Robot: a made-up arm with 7 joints. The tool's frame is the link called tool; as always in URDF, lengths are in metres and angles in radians.
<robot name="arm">
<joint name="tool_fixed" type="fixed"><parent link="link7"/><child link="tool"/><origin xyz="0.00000 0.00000 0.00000"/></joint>
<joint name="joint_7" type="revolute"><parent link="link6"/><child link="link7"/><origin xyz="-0.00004 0.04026 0.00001" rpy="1.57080 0.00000 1.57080"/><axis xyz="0 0 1"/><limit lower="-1.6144" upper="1.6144"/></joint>
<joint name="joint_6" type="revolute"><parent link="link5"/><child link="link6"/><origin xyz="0.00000 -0.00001 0.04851" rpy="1.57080 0.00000 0.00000"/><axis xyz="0 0 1"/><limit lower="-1.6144" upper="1.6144"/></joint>
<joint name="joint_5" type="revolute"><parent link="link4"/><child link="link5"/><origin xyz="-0.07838 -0.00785 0.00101" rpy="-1.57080 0.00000 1.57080"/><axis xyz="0 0 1"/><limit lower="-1.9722" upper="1.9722"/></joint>
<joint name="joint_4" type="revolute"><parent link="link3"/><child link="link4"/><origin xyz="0.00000 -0.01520 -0.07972" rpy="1.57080 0.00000 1.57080"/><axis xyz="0 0 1"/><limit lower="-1.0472" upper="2.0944"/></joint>
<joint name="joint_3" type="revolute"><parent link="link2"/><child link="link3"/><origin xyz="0.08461 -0.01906 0.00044" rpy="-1.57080 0.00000 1.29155"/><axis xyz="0 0 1"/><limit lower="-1.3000" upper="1.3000"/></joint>
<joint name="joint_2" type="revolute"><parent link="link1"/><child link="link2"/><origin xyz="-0.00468 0.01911 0.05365" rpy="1.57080 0.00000 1.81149"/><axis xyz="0 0 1"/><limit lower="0.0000" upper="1.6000"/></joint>
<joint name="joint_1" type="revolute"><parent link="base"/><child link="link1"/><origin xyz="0.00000 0.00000 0.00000" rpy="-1.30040 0.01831 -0.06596"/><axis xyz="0 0 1"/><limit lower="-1.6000" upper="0.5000"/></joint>
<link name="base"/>
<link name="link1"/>
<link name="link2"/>
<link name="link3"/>
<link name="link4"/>
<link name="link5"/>
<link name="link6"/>
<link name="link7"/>
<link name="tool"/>
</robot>
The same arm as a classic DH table. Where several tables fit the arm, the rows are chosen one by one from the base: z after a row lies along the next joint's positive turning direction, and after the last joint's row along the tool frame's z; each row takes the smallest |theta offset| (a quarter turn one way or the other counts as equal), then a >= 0, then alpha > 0; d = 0 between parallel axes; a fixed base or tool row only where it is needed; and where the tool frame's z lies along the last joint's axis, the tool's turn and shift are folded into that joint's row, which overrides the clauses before.
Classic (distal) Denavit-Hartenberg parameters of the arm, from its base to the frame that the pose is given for. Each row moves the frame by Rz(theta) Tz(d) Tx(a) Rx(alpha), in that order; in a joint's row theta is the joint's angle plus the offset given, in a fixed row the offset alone. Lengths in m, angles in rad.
base (fixed): d 0.0000  theta0 -0.0710  a 0.0000  alpha -1.3004
joint_1: d 0.0536  theta0 -1.3111  a -0.0197  alpha -1.5708
joint_2: d 0.0005  theta0 1.2915  a -0.0050  alpha 1.5708
joint_3: d -0.1663  theta0 1.5708  a 0.0152  alpha -1.5708
joint_4: d 0.0010  theta0 1.5708  a 0.0078  alpha 1.5708
joint_5: d 0.1269  theta0 0.0000  a 0.0000  alpha -1.5708
joint_6: d 0.0000  theta0 -1.5708  a 0.0403  alpha 1.5708
joint_7: d 0.0000  theta0 0.0000  a 0.0000  alpha 0.0000
Joint limits (rad, base to tool): -1.6000..0.5000 0.0000..1.6000 -1.3000..1.3000 -1.0472..2.0944 -1.9722..1.9722 -1.6144..1.6144 -1.6144..1.6144

